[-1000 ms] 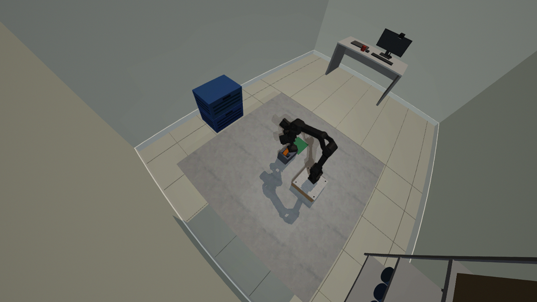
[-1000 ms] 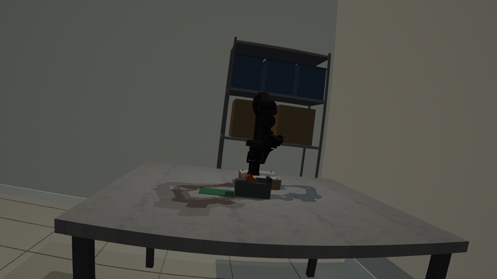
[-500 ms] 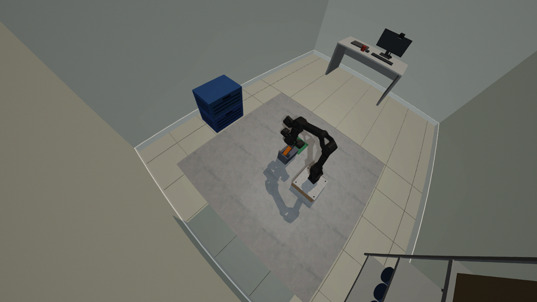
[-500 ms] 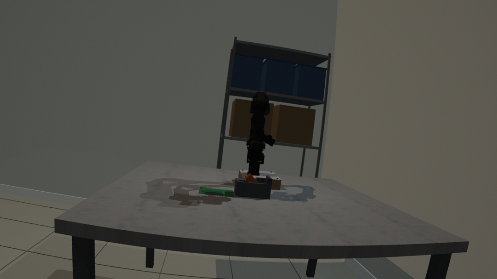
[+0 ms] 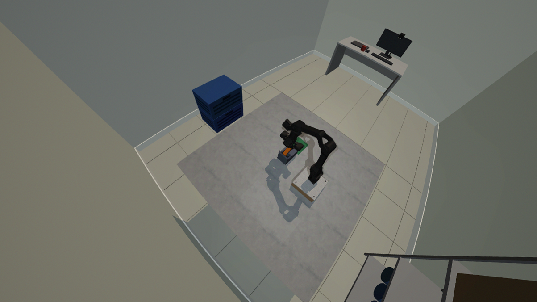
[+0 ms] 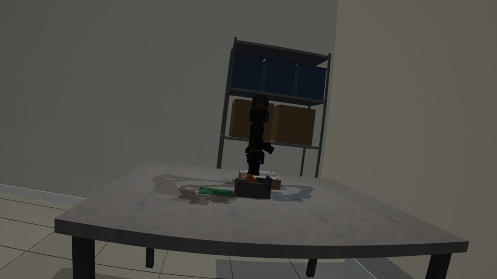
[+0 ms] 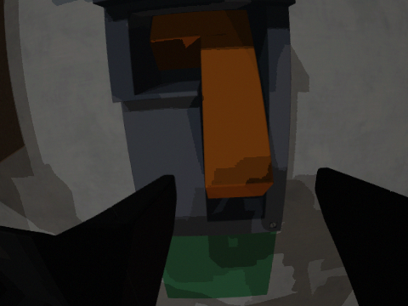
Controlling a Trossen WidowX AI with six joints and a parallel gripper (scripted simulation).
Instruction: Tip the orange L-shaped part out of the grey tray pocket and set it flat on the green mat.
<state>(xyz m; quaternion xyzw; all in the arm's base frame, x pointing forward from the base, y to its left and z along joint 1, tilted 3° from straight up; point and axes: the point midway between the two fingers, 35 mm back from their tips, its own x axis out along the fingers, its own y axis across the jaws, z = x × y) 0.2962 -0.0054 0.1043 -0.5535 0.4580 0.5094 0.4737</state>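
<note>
The orange L-shaped part lies 70 mm below my gripper tip, 30 mm to the left of it and 20 mm behind it. Round my gripper tip: grey tray: 120 mm below, 20 mm behind, 10 mm to the left; then green mat: 140 mm to the right, 120 mm below.
</note>
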